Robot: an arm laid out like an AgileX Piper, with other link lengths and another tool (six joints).
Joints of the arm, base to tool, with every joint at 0 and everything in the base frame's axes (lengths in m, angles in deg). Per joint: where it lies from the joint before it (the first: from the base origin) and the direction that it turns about. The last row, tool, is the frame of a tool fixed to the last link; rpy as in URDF.
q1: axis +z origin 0 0 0.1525
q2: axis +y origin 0 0 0
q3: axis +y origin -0.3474 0 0.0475
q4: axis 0.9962 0 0.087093 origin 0.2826 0 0.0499
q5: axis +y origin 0 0 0
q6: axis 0.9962 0 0.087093 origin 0.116 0 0.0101
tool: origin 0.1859 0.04 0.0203 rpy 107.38 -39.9 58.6
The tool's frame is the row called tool.
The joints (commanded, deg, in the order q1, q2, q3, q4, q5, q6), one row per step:
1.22, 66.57, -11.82, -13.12, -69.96, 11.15
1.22, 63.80, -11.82, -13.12, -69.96, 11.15
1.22, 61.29, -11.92, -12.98, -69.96, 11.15
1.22, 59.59, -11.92, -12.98, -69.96, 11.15
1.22, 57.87, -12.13, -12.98, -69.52, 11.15
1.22, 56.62, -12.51, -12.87, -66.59, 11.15
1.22, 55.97, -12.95, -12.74, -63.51, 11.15
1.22, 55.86, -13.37, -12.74, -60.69, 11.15
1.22, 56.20, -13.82, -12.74, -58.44, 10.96
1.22, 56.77, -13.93, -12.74, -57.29, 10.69
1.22, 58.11, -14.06, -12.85, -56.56, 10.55
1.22, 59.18, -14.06, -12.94, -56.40, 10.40
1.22, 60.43, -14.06, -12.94, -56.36, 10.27
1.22, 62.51, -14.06, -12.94, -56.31, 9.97
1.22, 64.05, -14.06, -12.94, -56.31, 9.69
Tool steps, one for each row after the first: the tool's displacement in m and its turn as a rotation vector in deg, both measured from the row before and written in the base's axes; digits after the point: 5 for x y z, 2 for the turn. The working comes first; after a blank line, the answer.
Tool pose at each row, in the base's axes (x y z in m, rotation vector in deg; the steps are taken from these numbers as rounded here):
0.37530, 0.11108, 0.39337, 103.46, 35.10, 99.50
0.36322, 0.11083, 0.41134, 100.79, 33.92, 101.73
0.35182, 0.10992, 0.42811, 98.31, 32.62, 103.76
0.34349, 0.10974, 0.43850, 96.63, 31.89, 105.06
0.33605, 0.10942, 0.44853, 95.09, 31.22, 106.10
0.33786, 0.10776, 0.44601, 96.07, 31.50, 104.59
0.34287, 0.10587, 0.43969, 97.71, 32.03, 102.52
0.34937, 0.10458, 0.43080, 99.58, 32.85, 100.24
0.35637, 0.10351, 0.42182, 101.18, 33.68, 98.03
0.36155, 0.10298, 0.41346, 102.33, 34.38, 96.38
0.36896, 0.10318, 0.40222, 103.84, 35.37, 94.58
0.37376, 0.10359, 0.39424, 104.77, 36.06, 93.45
0.37903, 0.10369, 0.38569, 105.82, 36.68, 92.29
0.38735, 0.10386, 0.37124, 107.46, 37.74, 90.32
0.39311, 0.10402, 0.36051, 108.57, 38.53, 88.85

-0.01208, -0.00025, 0.01797, 0.06, -2.77, 0.00
-0.01140, -0.00091, 0.01677, 0.16, -2.61, -0.10
-0.00833, -0.00018, 0.01039, 0.03, -1.70, 0.00
-0.00744, -0.00032, 0.01003, -0.04, -1.50, -0.08
0.00181, -0.00166, -0.00252, -0.36, 1.22, -0.57
0.00501, -0.00189, -0.00632, -0.37, 1.90, -0.61
0.00650, -0.00129, -0.00889, -0.43, 2.21, -0.49
0.00700, -0.00107, -0.00898, -0.52, 2.04, -0.46
0.00518, -0.00053, -0.00836, -0.43, 1.52, -0.29
0.00741, 0.00020, -0.01124, -0.37, 1.89, -0.10
0.00480, 0.00041, -0.00798, -0.25, 1.20, -0.01
0.00527, 0.00010, -0.00855, -0.16, 1.26, -0.04
0.00832, 0.00017, -0.01445, -0.34, 2.07, -0.07
0.00576, 0.00016, -0.01073, -0.31, 1.48, -0.06

